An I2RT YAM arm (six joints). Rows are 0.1 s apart.
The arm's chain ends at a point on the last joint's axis. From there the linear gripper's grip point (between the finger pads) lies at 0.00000 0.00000 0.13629 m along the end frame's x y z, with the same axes.
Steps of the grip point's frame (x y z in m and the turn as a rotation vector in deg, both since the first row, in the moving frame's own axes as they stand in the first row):
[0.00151, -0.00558, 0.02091, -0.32, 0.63, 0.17]
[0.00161, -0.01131, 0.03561, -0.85, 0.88, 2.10]
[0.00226, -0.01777, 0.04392, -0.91, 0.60, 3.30]
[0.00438, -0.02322, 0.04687, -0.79, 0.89, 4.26]
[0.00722, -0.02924, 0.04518, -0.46, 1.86, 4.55]
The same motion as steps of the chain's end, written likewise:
[0.00001, -0.00634, 0.02092, -0.32, 0.63, 0.17]
[-0.00045, -0.01337, 0.03564, -0.85, 0.88, 2.10]
[0.00090, -0.01997, 0.04394, -0.91, 0.60, 3.30]
[0.00233, -0.02518, 0.04690, -0.79, 0.89, 4.26]
[0.00284, -0.03051, 0.04526, -0.46, 1.86, 4.55]

